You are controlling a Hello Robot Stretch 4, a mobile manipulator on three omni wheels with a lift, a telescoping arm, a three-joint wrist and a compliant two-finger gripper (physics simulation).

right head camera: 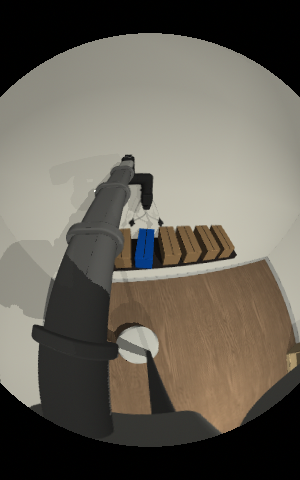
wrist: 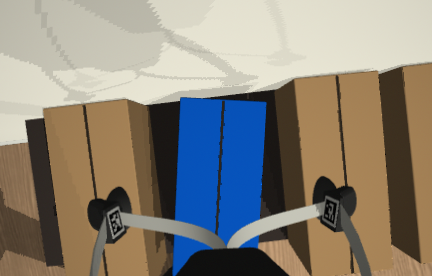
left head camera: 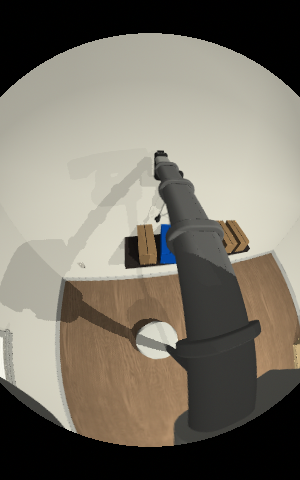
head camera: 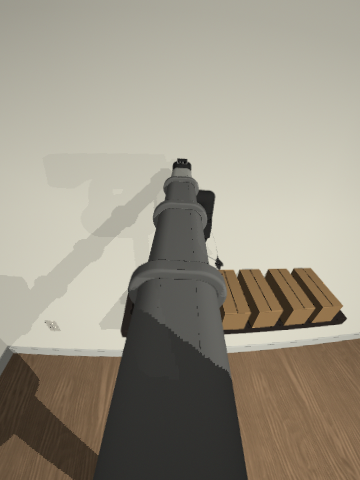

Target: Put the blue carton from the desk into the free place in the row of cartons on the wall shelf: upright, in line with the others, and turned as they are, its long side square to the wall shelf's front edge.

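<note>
The blue carton (left head camera: 165, 245) (right head camera: 145, 250) (wrist: 200, 165) stands upright on the dark wall shelf (head camera: 127, 322) (left head camera: 131, 252) (wrist: 44, 200), between a brown carton (left head camera: 146, 242) (wrist: 70, 160) on its left and several brown cartons on its right. Gaps show on both sides. In the wrist view it is turned a few degrees against its neighbours, its far end towards the right. My gripper (right head camera: 146, 222) (wrist: 221, 199) is open and empty above the row, its fingertips wide apart over the brown cartons on either side. The arm hides the blue carton in the head view.
The nearest brown carton (head camera: 236, 295) (right head camera: 170, 245) (wrist: 320, 150) on the right stands square to the shelf edge, with more beyond it. The wall is close behind the row. A round white top (left head camera: 156, 340) (right head camera: 138, 345) stands below, in front of the shelf.
</note>
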